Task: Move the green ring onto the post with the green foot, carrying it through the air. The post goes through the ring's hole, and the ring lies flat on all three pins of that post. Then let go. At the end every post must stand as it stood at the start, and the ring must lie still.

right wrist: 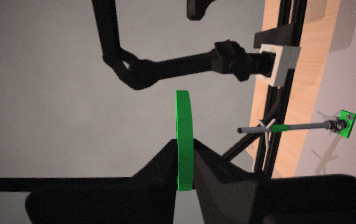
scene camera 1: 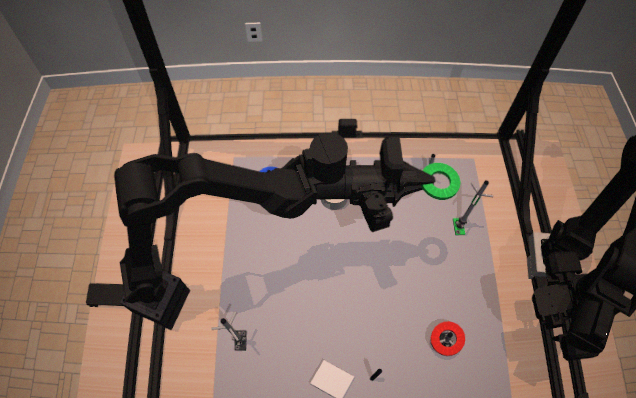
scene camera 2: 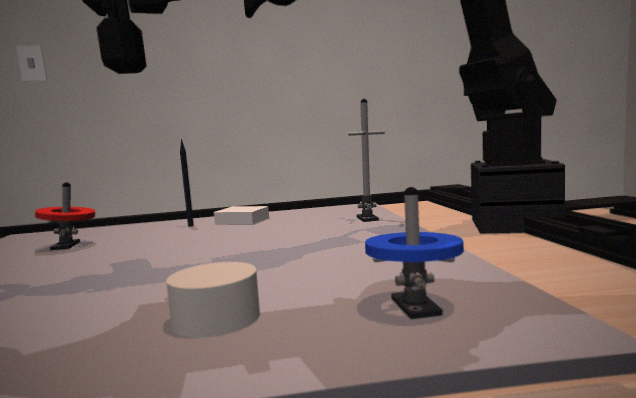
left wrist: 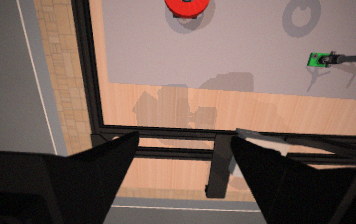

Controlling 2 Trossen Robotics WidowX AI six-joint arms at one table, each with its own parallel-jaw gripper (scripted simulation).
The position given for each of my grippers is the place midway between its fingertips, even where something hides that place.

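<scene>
You can see my left gripper [scene camera 1: 550, 316] [left wrist: 185, 138], and my right gripper too [scene camera 1: 434, 181] [right wrist: 183, 145]. There's a green ring [scene camera 1: 441, 194] [right wrist: 184, 128]. The green ring is out of frame in scene camera 2, and the green ring is out of frame in the left wrist view as well. There's also a blue ring [scene camera 2: 443, 246].
</scene>
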